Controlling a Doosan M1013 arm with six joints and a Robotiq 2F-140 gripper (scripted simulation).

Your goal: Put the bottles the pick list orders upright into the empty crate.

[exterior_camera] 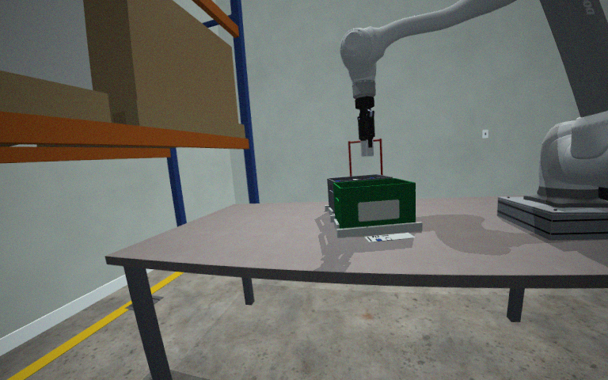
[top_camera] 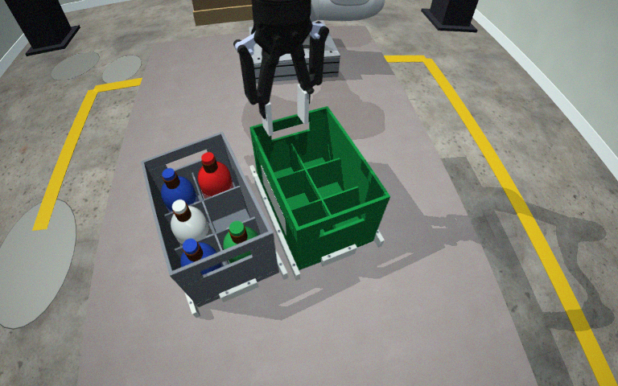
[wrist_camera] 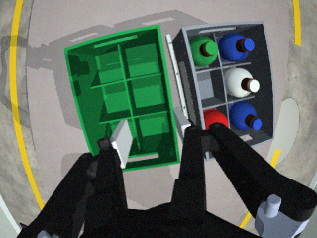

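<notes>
The red-label bottle lies 5 cm behind my hand, 16 cm to the right of it and 22 cm below it. The rest, counted from my hand: green crate: 1 cm behind, 5 cm to the left, 22 cm below; grey crate: 5 cm ahead, 17 cm to the right, 22 cm below; green bottle: 12 cm ahead, 10 cm to the right, 22 cm below.
</notes>
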